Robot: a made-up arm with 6 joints. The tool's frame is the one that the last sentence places.
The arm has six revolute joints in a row. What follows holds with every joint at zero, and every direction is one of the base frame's. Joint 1 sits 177.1 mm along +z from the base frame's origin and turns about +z. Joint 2 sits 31.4 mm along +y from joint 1 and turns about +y. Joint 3 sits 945 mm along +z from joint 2 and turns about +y. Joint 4 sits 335.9 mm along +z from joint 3 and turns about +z. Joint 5 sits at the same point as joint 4 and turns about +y. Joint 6 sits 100.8 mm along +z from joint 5 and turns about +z. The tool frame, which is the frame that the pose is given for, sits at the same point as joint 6; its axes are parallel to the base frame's.
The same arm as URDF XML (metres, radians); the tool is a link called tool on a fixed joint. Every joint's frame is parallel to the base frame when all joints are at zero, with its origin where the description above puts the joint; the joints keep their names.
<robot name="arm">
  <link name="base"/>
  <link name="link1"/>
  <link name="link2"/>
  <link name="link3"/>
  <link name="link4"/>
  <link name="link5"/>
  <link name="link6"/>
  <link name="tool"/>
  <joint name="joint 1" type="continuous">
    <parent link="base"/>
    <child link="link1"/>
    <origin xyz="0 0 0.1771"/>
    <axis xyz="0 0 1"/>
  </joint>
  <joint name="joint 2" type="continuous">
    <parent link="link1"/>
    <child link="link2"/>
    <origin xyz="0 0.0314 0"/>
    <axis xyz="0 1 0"/>
  </joint>
  <joint name="joint 3" type="continuous">
    <parent link="link2"/>
    <child link="link3"/>
    <origin xyz="0 0 0.945"/>
    <axis xyz="0 1 0"/>
  </joint>
  <joint name="joint 4" type="continuous">
    <parent link="link3"/>
    <child link="link4"/>
    <origin xyz="0 0 0.3359"/>
    <axis xyz="0 0 1"/>
  </joint>
  <joint name="joint 5" type="continuous">
    <parent link="link4"/>
    <child link="link5"/>
    <origin xyz="0 0 0"/>
    <axis xyz="0 1 0"/>
  </joint>
  <joint name="joint 6" type="continuous">
    <parent link="link5"/>
    <child link="link6"/>
    <origin xyz="0 0 0.1008"/>
    <axis xyz="0 0 1"/>
  </joint>
  <joint name="tool_fixed" type="fixed">
    <parent link="link6"/>
    <child link="tool"/>
    <origin xyz="0 0 0"/>
  </joint>
</robot>

